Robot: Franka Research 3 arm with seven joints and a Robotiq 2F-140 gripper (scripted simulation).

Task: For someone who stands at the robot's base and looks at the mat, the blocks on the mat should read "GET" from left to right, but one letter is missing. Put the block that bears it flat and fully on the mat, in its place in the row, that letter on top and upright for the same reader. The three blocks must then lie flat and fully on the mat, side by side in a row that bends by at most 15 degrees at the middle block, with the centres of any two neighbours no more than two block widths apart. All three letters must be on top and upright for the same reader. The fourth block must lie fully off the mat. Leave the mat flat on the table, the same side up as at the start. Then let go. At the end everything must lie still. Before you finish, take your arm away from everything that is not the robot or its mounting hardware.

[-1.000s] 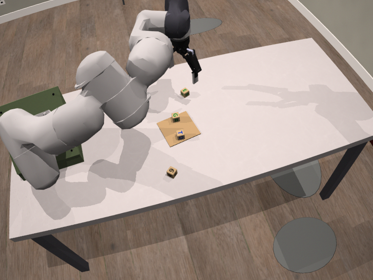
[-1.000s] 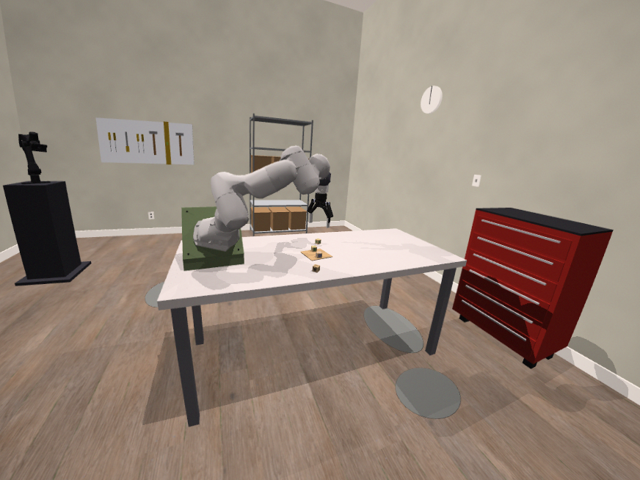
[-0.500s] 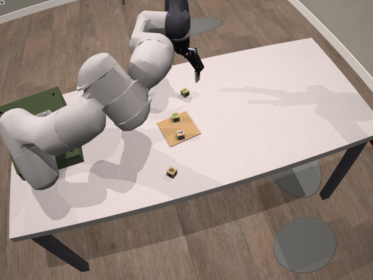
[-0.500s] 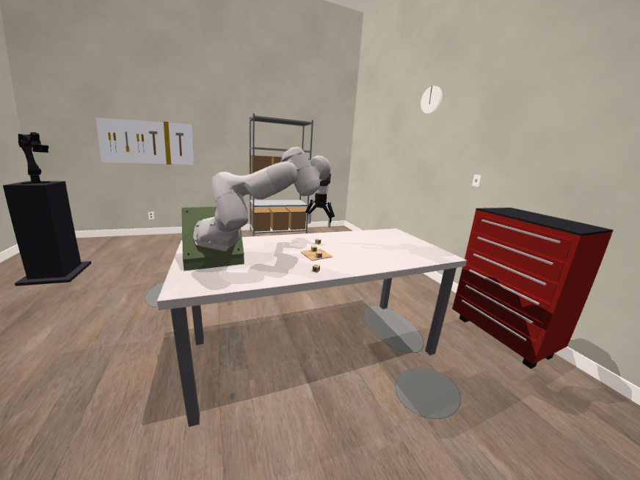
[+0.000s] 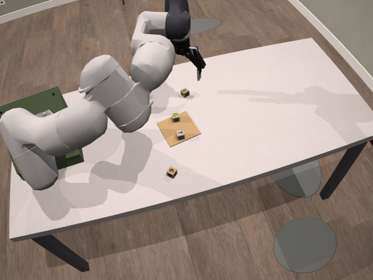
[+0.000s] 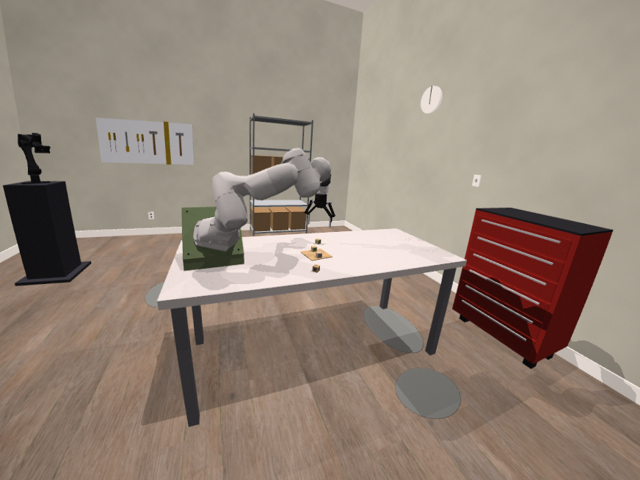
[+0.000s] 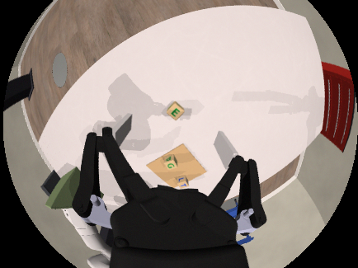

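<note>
Right now my hand is 12 cm above the E block. The rest, counted from my hand: tan mat (18 cm to the right, 13 cm below, 7 cm behind); then T block (23 cm to the right, 11 cm below, 8 cm behind); then G block (13 cm to the right, 11 cm below, 7 cm behind).
</note>
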